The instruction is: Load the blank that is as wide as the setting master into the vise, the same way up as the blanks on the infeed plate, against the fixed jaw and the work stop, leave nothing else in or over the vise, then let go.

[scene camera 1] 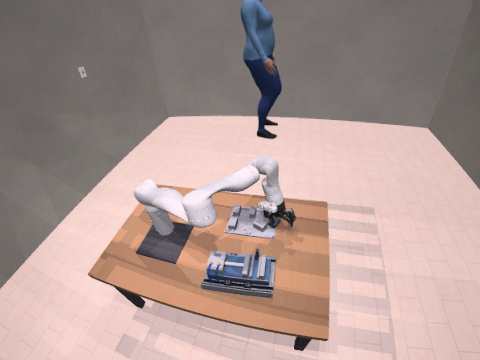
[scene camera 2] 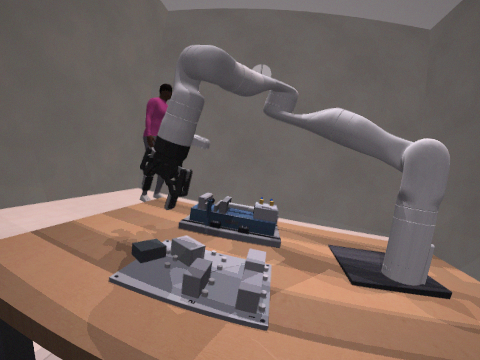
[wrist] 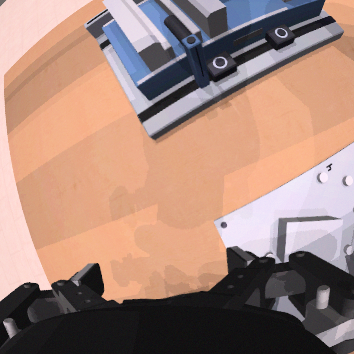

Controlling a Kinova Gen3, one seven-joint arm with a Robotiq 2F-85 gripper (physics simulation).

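My gripper is open and empty, above the table just beyond the dark block's end of the infeed plate. Four grey blanks stand on the plate: one beside the dark block, the others further along. I take the dark block for the setting master; the gripper hides it in the wrist view. The vise shows a gap between fixed jaw and moving jaw. The work stop rises at its side.
The vise's grey housing with blue hoses is at the end nearer the robot base. The arm stands on a dark mat on the wooden table. People stand away from the table.
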